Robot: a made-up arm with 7 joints. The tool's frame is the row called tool. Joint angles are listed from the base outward. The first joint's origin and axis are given. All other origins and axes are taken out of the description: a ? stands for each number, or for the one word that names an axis. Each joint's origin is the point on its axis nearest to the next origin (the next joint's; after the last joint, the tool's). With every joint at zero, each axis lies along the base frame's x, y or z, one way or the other. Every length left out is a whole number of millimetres.
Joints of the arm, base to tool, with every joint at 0 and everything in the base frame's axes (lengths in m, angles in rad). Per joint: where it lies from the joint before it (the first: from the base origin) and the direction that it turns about. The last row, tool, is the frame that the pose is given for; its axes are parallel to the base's.
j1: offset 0 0 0.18 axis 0 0 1
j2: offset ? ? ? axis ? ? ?
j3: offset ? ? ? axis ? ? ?
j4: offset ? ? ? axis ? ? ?
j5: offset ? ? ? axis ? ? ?
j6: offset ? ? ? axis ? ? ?
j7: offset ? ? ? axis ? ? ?
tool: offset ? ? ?
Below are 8 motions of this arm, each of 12 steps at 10 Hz.
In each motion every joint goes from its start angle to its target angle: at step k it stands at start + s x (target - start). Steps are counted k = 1, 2, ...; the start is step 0. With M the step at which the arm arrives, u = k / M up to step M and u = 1 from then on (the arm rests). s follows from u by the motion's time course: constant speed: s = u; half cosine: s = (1 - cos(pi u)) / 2; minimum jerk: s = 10 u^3 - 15 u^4 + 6 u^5.
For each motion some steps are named. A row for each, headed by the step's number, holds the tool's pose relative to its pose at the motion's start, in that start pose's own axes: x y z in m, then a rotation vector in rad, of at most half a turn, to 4 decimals.
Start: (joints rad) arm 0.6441 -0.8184 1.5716 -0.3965 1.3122 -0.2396 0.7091
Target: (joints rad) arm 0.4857 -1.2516 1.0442 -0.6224 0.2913 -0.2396 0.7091
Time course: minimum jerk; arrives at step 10
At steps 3, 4, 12:
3: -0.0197 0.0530 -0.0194 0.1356 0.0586 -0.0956
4: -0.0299 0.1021 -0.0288 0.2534 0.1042 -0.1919
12: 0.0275 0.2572 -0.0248 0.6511 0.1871 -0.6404

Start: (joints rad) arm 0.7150 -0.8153 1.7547 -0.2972 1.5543 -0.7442 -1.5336
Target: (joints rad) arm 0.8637 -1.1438 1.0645 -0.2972 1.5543 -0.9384 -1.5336
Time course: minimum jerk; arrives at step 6
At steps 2, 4, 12:
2: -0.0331 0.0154 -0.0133 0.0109 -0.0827 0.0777
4: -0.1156 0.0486 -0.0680 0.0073 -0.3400 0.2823
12: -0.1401 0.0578 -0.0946 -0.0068 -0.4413 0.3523

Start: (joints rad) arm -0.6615 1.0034 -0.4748 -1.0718 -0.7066 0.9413 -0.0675
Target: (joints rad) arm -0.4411 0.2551 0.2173 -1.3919 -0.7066 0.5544 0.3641
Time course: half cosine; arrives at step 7
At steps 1, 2, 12:
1: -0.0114 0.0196 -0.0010 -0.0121 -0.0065 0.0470
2: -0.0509 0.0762 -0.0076 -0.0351 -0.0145 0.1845
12: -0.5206 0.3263 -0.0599 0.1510 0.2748 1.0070

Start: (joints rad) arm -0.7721 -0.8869 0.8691 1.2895 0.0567 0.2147 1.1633
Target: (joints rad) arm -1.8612 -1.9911 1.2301 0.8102 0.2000 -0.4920 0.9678
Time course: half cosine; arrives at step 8
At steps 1, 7, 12:
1: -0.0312 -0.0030 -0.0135 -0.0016 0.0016 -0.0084
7: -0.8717 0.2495 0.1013 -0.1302 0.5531 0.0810
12: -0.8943 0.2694 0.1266 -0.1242 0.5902 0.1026

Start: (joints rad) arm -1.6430 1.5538 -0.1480 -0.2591 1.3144 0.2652 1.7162
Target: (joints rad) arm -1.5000 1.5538 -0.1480 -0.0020 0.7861 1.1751 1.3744
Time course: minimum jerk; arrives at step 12
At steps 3, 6, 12:
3: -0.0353 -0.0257 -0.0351 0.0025 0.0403 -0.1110
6: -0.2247 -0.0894 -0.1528 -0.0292 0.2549 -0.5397
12: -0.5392 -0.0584 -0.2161 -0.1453 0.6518 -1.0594

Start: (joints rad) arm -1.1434 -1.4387 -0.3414 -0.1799 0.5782 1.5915 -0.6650
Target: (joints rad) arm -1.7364 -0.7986 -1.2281 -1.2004 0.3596 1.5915 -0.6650
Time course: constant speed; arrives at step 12
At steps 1, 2, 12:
1: 0.0059 0.0355 0.0272 0.0830 0.0034 0.0442
2: 0.0140 0.0649 0.0497 0.1673 0.0156 0.0793
12: 0.1983 0.1602 -0.1802 0.7861 0.5145 -0.1157

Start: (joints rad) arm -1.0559 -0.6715 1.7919 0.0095 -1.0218 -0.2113 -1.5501
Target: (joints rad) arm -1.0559 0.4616 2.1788 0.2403 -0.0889 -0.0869 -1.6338
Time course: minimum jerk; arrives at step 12
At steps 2, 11, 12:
2: -0.0032 0.0102 -0.0244 -0.0375 -0.0415 0.0001
11: 0.4946 -0.0431 -0.5794 -1.2974 -0.9044 -0.5100
12: 0.4990 -0.0456 -0.5799 -1.3048 -0.9067 -0.5155

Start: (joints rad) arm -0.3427 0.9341 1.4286 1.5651 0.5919 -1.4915 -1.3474
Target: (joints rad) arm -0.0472 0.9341 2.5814 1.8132 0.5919 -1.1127 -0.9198
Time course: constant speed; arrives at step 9
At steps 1, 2, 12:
1: -0.0502 0.0067 -0.0103 0.0698 -0.1334 0.0878
2: -0.1003 0.0125 -0.0290 0.1274 -0.2641 0.1809
12: -0.3061 0.0394 -0.3830 0.1143 -1.0514 0.8910

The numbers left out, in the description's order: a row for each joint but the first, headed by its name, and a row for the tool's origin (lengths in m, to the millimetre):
j2: xyz 0.011 -0.032 0, axis 1 0 0
j3: xyz 0 -0.399 -0.017, axis 0 0 1
j4: xyz 0.003 0.209 0, axis 0 1 0
j5: xyz 0 0 -0.034, axis -1 0 0
j6: xyz 0 0.16 -0.363, axis 0 1 0
j7: xyz 0.261 0 -0.134, axis 1 0 0
tool: xyz 0 -0.017 -0.091

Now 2 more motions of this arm.
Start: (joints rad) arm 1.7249 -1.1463 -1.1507 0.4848 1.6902 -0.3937 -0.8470
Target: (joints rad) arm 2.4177 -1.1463 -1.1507 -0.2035 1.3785 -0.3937 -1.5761
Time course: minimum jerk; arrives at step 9
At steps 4, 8, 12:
4: 0.1075 -0.1439 0.0096 -0.1546 0.3037 -0.3946
8: 0.1658 -0.4027 -0.0110 -0.2188 0.9318 -0.7928
12: 0.1656 -0.4079 -0.0120 -0.2176 0.9456 -0.7977

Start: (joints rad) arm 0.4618 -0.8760 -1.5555 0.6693 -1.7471 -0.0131 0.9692
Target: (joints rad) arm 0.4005 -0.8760 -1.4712 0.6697 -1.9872 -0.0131 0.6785
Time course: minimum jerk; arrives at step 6
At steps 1, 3, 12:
1: -0.0001 0.0026 -0.0012 -0.0041 0.0000 -0.0003
3: -0.0013 0.0377 -0.0145 -0.0578 -0.0006 -0.0039
12: -0.0022 0.0779 -0.0251 -0.1155 -0.0018 -0.0084

